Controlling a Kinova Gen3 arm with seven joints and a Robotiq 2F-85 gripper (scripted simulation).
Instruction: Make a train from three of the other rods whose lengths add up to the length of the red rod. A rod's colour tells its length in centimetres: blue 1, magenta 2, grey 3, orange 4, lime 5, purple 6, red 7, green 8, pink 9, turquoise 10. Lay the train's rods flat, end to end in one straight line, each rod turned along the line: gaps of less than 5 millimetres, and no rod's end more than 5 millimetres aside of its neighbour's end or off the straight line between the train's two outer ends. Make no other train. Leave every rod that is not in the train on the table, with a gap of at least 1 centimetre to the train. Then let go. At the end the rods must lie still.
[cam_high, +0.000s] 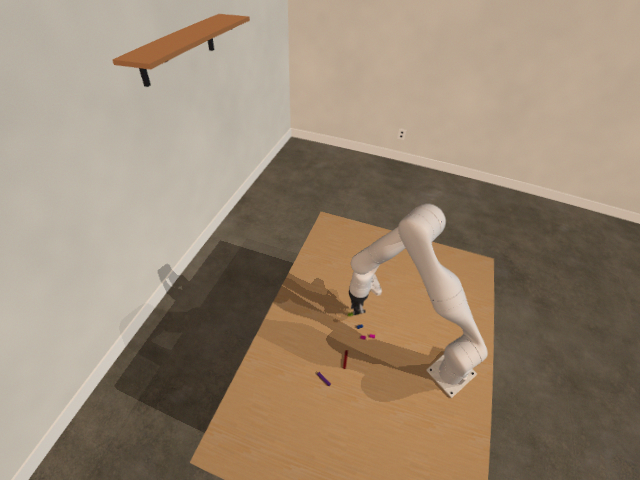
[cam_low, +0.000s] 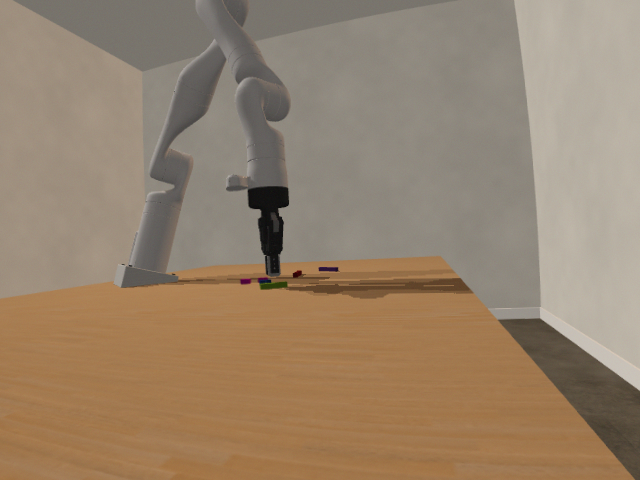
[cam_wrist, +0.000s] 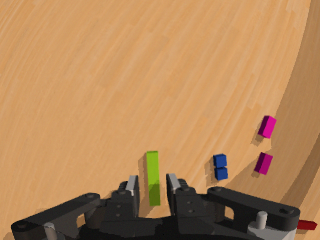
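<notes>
Right now my hand is 4 cm above the lime-green rod. The rest, counted from my hand: red rod 6 cm behind, 19 cm to the left, 4 cm below; then purple rod 3 cm behind, 30 cm to the left, 4 cm below.
</notes>
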